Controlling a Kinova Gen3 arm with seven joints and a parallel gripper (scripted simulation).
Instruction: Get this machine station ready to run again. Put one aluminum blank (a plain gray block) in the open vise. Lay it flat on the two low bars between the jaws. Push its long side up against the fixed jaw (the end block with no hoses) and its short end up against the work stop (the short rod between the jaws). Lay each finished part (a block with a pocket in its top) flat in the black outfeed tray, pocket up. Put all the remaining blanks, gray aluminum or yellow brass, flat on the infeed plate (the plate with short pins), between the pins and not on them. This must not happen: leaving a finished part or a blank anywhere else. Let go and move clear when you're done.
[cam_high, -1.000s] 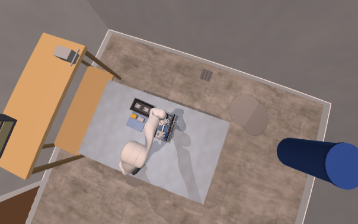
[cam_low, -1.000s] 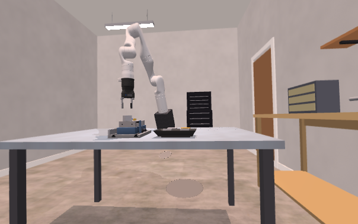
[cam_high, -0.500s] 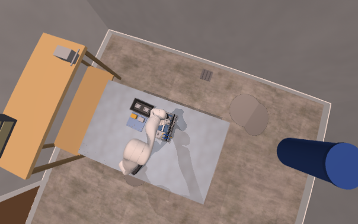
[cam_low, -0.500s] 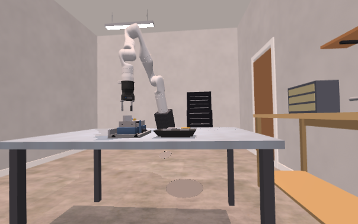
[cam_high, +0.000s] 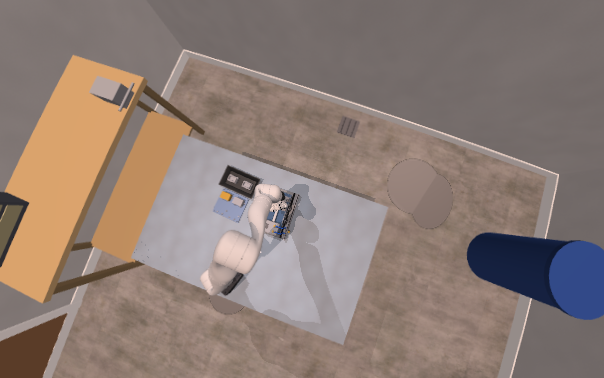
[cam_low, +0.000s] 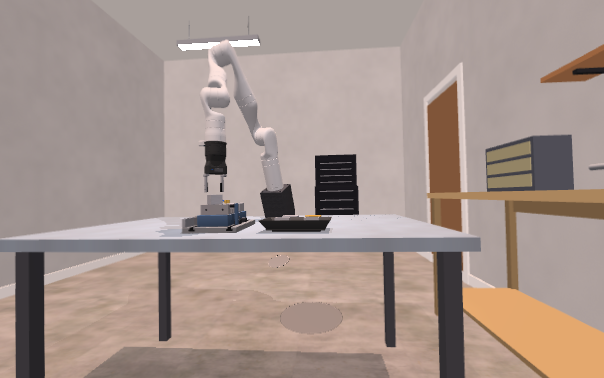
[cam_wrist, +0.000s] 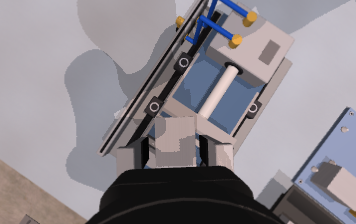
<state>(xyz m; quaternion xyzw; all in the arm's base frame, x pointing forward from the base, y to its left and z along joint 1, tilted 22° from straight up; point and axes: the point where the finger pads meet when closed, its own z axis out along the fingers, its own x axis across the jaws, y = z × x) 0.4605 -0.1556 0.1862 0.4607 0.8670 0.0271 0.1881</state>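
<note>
My hand is 12 cm above the vise, 7 cm past it and 2 cm to the right of it. Also, from my hand: yellow brass blank (37 cm to the left, 13 cm below, 6 cm behind).
</note>
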